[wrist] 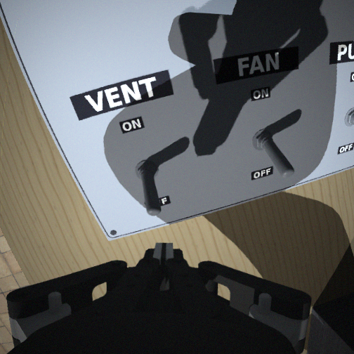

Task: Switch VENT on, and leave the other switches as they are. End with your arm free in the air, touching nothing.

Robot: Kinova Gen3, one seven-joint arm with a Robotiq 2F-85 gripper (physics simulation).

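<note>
The VENT switch (151,192) is a grey lever on the light panel (55,50); it points down to its OFF label, which it partly covers. The ON label (132,125) is above its base. The lever's dark shadow slants up to the right. My gripper (163,254) is shut and empty. Its fingertips show a little below the VENT lever's tip, past the panel's lower edge in the view, and look apart from the lever. How high they are above the panel I cannot tell.
The FAN switch (276,156) to the right also points toward OFF. Part of the PUMP switch (351,117) shows at the right edge. The panel lies on a wooden surface (45,195). A dark block (340,295) is at the lower right. The arm's shadow crosses the panel.
</note>
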